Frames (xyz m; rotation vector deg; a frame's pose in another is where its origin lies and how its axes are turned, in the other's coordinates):
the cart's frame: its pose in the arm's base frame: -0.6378 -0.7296 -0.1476 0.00 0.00 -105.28
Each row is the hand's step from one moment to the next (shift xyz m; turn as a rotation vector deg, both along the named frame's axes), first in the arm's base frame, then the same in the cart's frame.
Working: the arm's base frame: its pose in the cart's frame: -0.8719 0.4230 0.1476 0.00 0.00 105.28

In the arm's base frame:
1: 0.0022 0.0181 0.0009 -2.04 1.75 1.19
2: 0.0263 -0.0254 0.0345 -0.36 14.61 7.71
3: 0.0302 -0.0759 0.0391 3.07 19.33 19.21
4: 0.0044 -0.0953 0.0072 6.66 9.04 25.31
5: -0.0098 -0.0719 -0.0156 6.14 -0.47 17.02
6: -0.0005 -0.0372 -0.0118 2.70 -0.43 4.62
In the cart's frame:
1: -0.0180 -0.0026 0.0009 -1.15 -2.43 1.19
2: 0.0176 0.0321 0.0345 -14.00 -4.20 7.71
3: 0.0653 0.0491 0.0391 -19.46 -2.13 19.21
4: 0.0908 0.0294 0.0072 -10.48 4.04 25.31
5: 0.0719 0.0095 -0.0156 -1.16 6.05 17.02
6: 0.0360 0.0093 -0.0118 -0.30 2.72 4.62

